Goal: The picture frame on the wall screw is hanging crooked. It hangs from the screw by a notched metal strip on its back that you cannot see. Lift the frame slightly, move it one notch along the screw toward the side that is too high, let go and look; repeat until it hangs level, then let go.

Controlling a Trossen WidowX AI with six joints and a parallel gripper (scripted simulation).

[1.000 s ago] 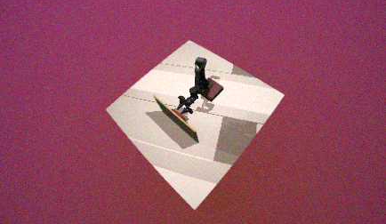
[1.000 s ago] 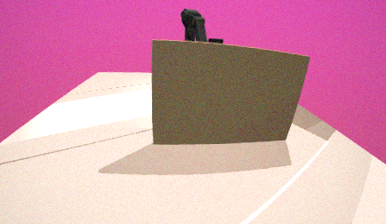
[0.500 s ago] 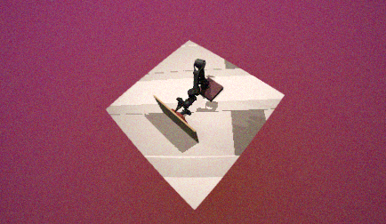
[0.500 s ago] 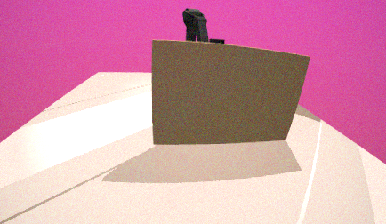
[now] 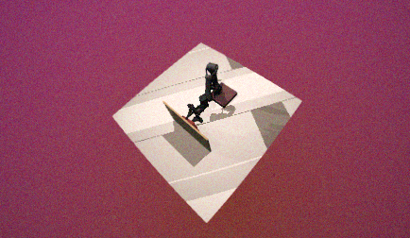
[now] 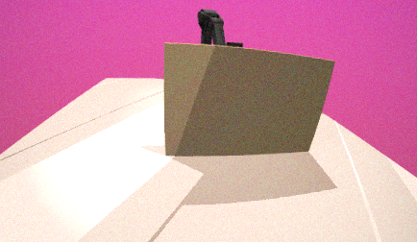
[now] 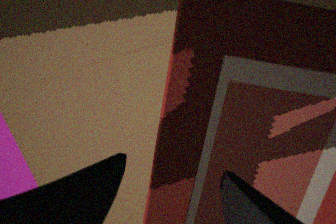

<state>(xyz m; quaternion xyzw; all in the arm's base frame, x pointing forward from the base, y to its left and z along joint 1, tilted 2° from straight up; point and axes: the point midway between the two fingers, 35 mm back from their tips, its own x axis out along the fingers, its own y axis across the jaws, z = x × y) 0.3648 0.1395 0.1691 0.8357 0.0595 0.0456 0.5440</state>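
The picture frame is 1 cm ahead of my gripper tip, 2 cm to the left of it and 5 cm below it. From my gripper tip the other things lie so: wall panel 2 cm ahead, 1 cm to the left, 5 cm below.
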